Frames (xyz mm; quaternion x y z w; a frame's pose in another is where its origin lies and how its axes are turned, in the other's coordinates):
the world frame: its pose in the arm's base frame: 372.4 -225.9 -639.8 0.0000 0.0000 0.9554 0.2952
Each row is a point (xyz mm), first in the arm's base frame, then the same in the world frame.
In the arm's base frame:
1: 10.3 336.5 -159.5
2: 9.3 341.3 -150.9
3: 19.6 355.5 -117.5
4: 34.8 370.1 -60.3
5: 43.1 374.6 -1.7
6: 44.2 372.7 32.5
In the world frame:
1: 616.2 -260.1 480.3
2: 619.8 -263.5 488.9
3: 619.3 -281.0 522.3
4: 615.0 -301.7 579.5
5: 610.6 -310.1 638.1
6: 608.7 -309.1 672.3

